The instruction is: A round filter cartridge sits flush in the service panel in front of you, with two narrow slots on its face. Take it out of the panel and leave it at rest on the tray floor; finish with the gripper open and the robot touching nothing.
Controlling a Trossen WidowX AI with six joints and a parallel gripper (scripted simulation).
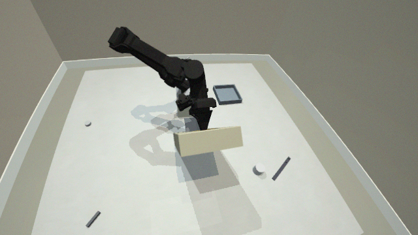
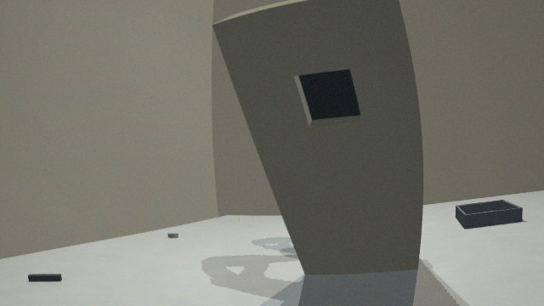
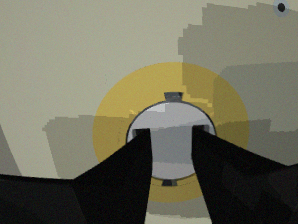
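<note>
My gripper tip is now 10 mm short of the round filter cartridge and 10 mm above it. Also, from my gripper tip: tray (440 mm behind, 260 mm to the left, 240 mm below); service panel (80 mm below, 40 mm behind).
</note>
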